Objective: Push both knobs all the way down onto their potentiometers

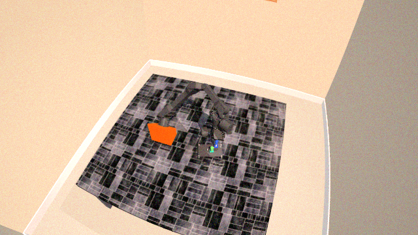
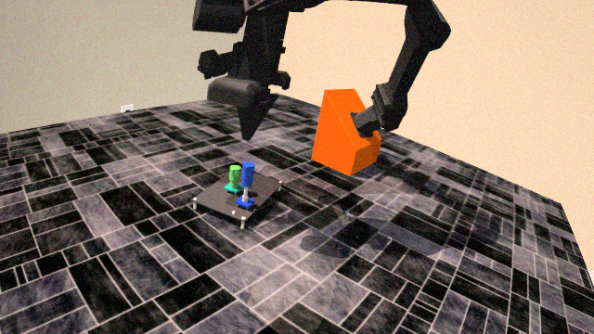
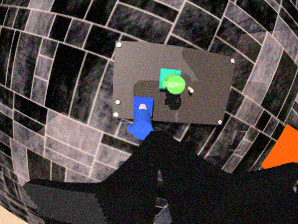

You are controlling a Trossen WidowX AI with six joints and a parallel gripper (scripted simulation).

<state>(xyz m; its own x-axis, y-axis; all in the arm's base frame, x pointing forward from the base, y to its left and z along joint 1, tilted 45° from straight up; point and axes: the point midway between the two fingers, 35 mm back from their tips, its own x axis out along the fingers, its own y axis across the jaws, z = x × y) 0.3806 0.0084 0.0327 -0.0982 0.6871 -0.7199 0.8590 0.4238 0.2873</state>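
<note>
Now: the blue knob 5 cm below my gripper tip and 2 cm to the left of it. Also, from my gripper tip: green knob: 7 cm below, 3 cm to the right, 1 cm behind.
</note>
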